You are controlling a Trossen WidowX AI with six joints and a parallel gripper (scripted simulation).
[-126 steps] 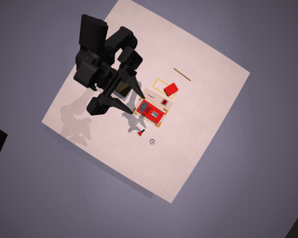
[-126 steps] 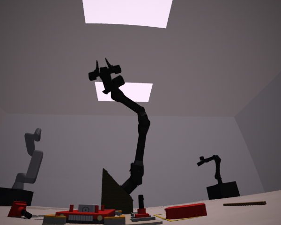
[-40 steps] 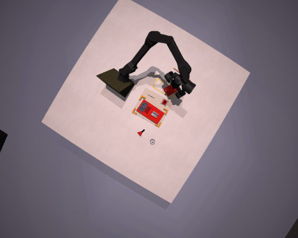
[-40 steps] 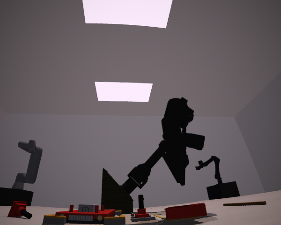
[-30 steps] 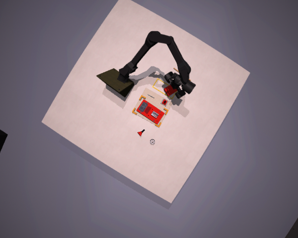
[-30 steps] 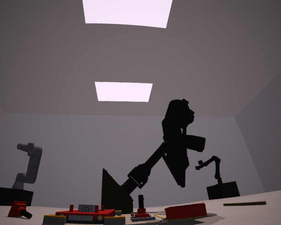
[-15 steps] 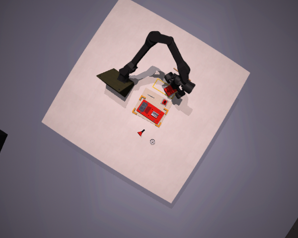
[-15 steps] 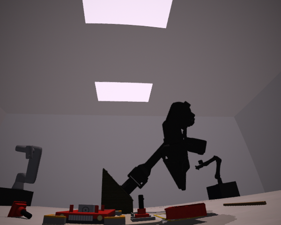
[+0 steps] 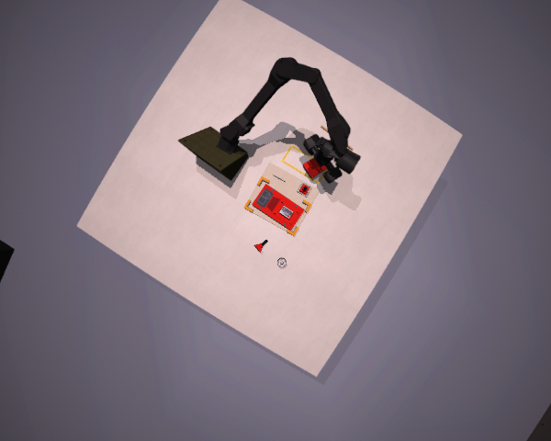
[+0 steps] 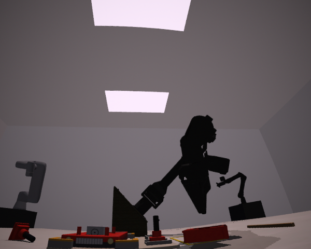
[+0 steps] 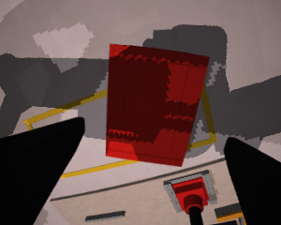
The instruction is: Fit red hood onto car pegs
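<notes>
My gripper tip is 4 cm above the red hood. Also, from my gripper tip: grey holder: 11 cm to the right, 2 cm below; then wooden stick: 16 cm to the left, 5 cm below, 2 cm ahead; then grey engine block: 23 cm to the right, 3 cm below, 2 cm behind.
</notes>
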